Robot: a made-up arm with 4 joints.
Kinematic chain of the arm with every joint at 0, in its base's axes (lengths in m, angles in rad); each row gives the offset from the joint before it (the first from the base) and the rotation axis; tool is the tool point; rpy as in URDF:
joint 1: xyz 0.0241 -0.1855 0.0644 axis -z
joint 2: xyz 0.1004 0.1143 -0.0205 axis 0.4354 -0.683 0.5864
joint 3: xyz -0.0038 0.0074 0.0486 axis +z
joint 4: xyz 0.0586 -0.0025 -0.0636 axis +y
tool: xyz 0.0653 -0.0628 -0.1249 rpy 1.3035 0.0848 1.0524
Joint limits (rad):
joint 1: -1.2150..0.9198
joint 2: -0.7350..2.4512
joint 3: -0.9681..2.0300
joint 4: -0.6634..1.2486
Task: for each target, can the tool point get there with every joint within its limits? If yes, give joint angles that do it. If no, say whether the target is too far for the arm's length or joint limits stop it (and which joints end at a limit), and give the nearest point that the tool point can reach.
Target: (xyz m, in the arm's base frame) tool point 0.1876 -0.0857 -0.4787
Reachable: no: too far | nearest point 0.1918 -0.0832 -0.1519 | short by 0.327 m
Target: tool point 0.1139 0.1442 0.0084
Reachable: yes | joints -0.4739 0.8458 0.7687 0.1144
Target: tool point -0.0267 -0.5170 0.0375
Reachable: no: joint limits stop it (at a limit: joint 1, joint 4) | nearest point 0.0586 -0.3490 -0.0213 | short by 0.197 m
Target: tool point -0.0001 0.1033 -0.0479
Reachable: yes | joints -0.9422 1.3998 -0.6711 0.6543
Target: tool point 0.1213 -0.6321 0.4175
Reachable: no: too far | nearest point 0.3029 -0.2892 0.1726 | short by 0.459 m
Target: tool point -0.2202 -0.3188 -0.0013
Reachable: no: joint limits stop it (at a limit: joint 1, joint 2, joint 4) | nearest point -0.1886 -0.2146 0.0176 | short by 0.111 m
